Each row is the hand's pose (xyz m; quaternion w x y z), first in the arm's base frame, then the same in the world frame.
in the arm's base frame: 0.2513 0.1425 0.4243 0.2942 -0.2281 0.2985 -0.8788
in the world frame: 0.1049 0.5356 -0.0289 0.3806 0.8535 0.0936 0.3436
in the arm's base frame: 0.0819 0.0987 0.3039 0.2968 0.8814 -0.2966 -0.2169
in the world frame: 0.0832 0.6556 0.1450 0.7568 -0.0524 -0.1348 -0.6375
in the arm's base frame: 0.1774 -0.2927 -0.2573 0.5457 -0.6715 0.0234 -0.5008
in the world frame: -0.0672 0.3377 0.7396 0.2539 0.9005 -0.2671 -0.2309
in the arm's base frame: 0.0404 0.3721 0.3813 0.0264 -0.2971 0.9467 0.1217
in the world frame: -0.0393 0.8134 -0.0613 0.8438 -0.1233 -0.4687 0.2305
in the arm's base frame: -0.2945 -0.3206 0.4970 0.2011 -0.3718 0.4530 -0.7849
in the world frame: 0.5791 0.8530 0.4092 0.5910 0.7603 0.0370 0.2671
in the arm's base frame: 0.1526 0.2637 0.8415 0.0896 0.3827 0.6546 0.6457
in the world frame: 0.3374 0.7286 -0.3563 0.1611 -0.6833 -0.5779 0.4161
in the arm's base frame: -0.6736 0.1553 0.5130 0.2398 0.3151 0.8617 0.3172
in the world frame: 0.3431 1.3902 0.2474 0.3521 -0.3648 -0.6047 0.6143
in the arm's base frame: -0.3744 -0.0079 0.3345 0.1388 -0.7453 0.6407 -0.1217
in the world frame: 0.2680 1.0300 0.3598 0.8449 0.3285 -0.3889 -0.1643
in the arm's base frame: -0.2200 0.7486 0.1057 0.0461 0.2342 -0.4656 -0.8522
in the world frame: -0.4378 1.1647 -0.0038 0.3558 -0.6605 -0.6139 -0.2454
